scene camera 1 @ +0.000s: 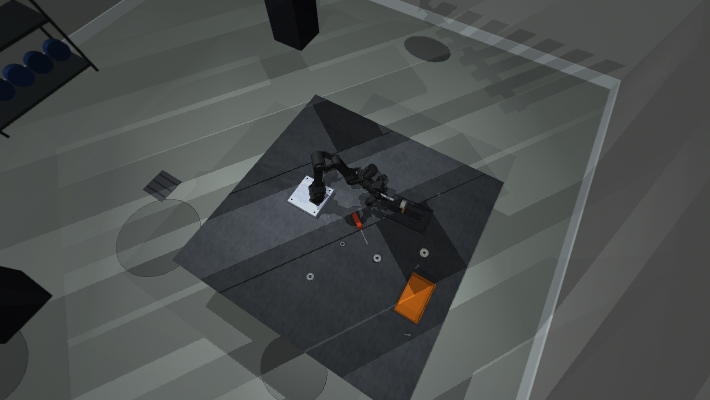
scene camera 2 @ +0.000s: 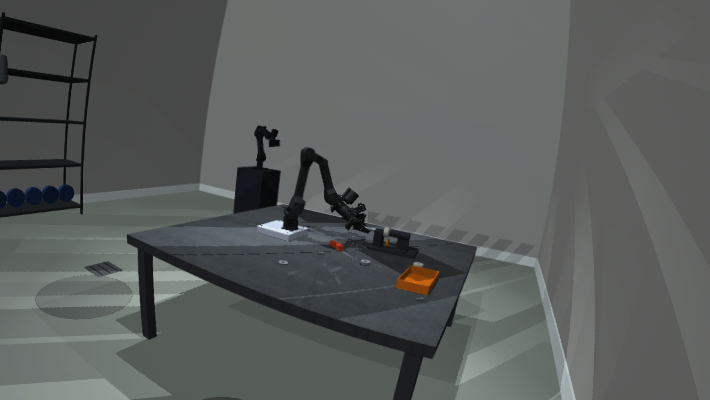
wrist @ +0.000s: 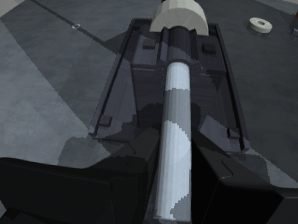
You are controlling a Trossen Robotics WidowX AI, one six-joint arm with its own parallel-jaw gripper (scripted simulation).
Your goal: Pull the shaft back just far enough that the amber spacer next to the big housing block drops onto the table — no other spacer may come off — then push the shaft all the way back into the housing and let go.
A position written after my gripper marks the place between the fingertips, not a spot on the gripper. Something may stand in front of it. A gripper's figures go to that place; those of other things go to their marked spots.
Labels:
My gripper [wrist: 172, 131] is 0.10 m from the lens. A steel shaft [wrist: 174, 174] is 0.07 m from the lens.

